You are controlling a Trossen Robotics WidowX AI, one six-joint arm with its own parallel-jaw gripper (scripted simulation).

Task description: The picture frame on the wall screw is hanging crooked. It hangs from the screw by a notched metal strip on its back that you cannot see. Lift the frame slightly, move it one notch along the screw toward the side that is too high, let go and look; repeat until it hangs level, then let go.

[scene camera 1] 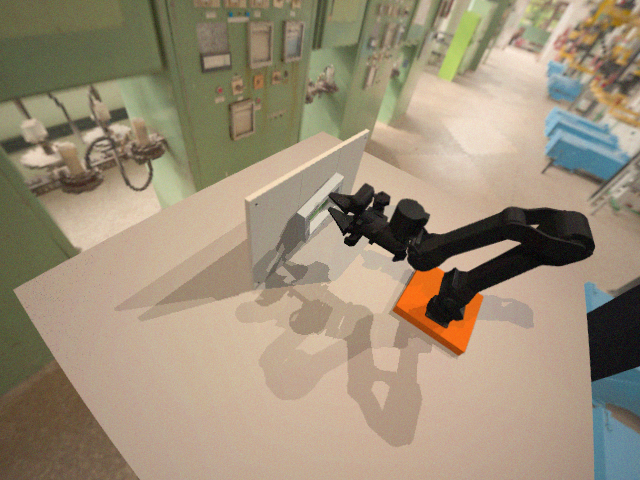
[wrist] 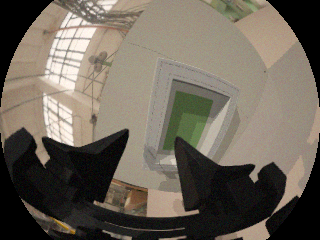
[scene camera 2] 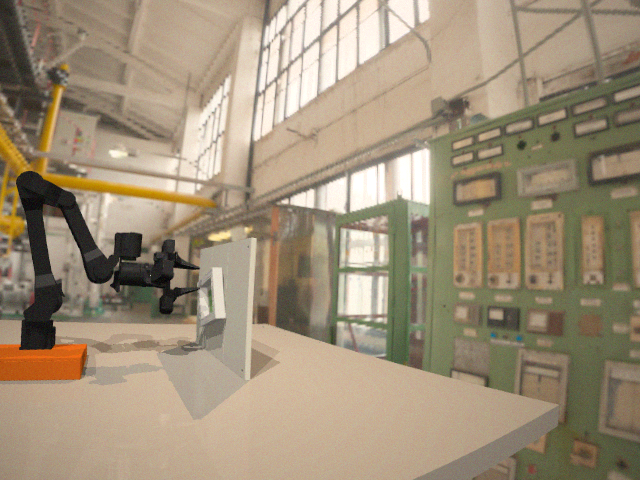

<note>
The pictures show: my gripper, a picture frame and a wall panel.
My gripper also shows in the wrist view and in scene camera 2.
</note>
